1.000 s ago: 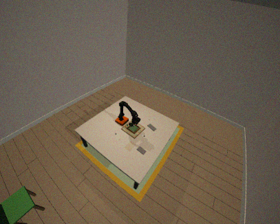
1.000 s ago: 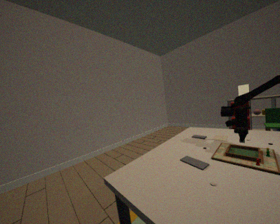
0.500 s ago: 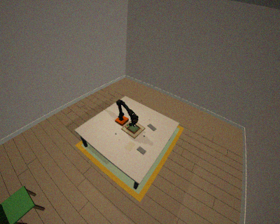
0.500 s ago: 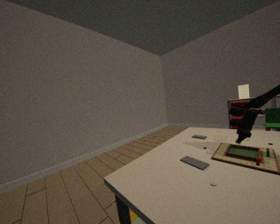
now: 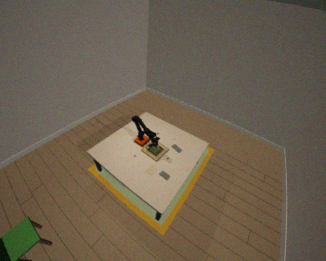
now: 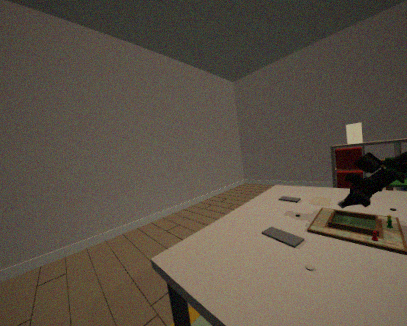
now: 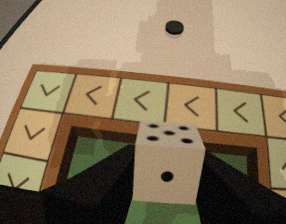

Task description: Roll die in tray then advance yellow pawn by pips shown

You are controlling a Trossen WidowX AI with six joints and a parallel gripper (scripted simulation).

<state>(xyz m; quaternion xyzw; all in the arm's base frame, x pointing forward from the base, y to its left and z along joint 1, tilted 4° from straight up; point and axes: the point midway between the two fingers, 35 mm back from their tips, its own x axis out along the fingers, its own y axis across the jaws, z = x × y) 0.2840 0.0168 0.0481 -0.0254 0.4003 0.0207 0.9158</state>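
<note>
The yellow pawn lies 15 cm behind my gripper tip, 7 cm to the right of it and 7 cm below it. The rest, counted from my gripper tip: green felt tray (9 cm below, 4 cm behind); white die (right at my gripper tip); green pawn (15 cm behind, 7 cm below, 3 cm to the right).
</note>
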